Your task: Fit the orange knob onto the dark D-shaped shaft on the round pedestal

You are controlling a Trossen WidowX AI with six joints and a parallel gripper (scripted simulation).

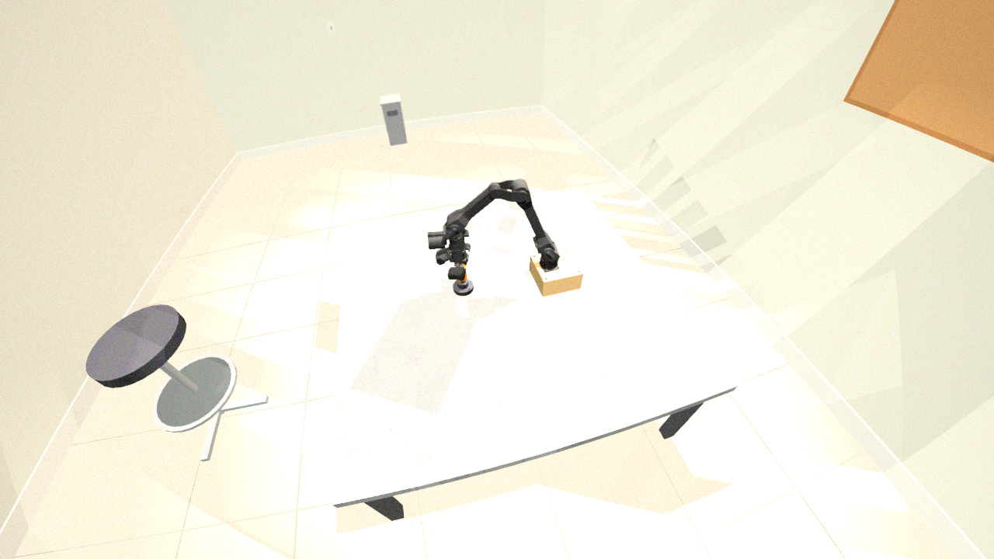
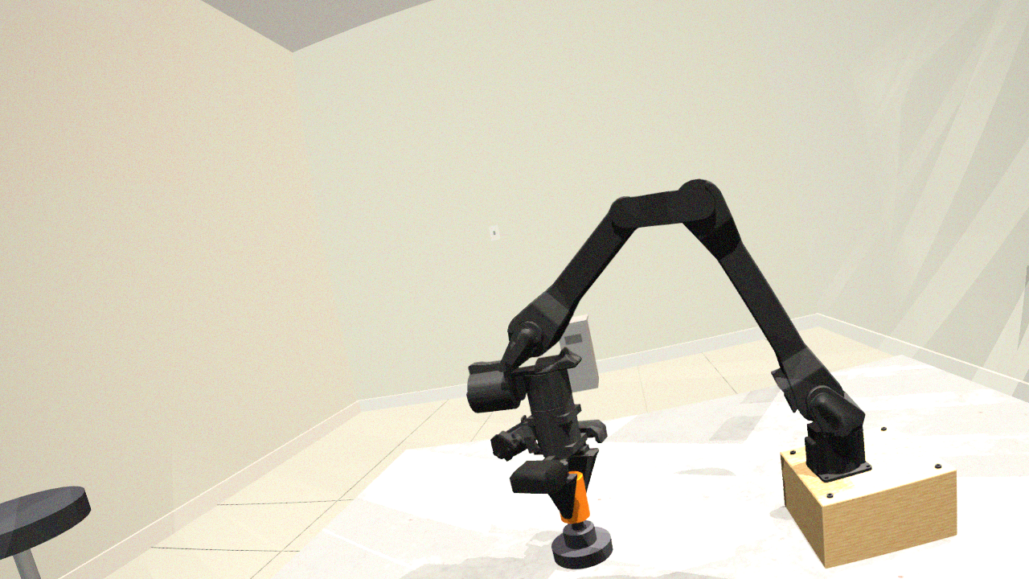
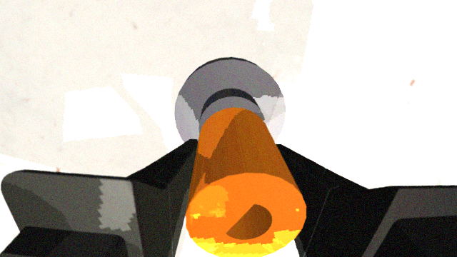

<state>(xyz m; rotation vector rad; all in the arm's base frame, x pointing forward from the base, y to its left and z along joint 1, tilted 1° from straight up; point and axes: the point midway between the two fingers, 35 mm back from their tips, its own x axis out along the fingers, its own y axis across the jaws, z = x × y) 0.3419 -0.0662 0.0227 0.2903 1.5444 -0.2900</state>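
Now: gripper tip 20 mm below the orange knob. From my gripper tip the other things lie so: dark shaft (40 mm below).
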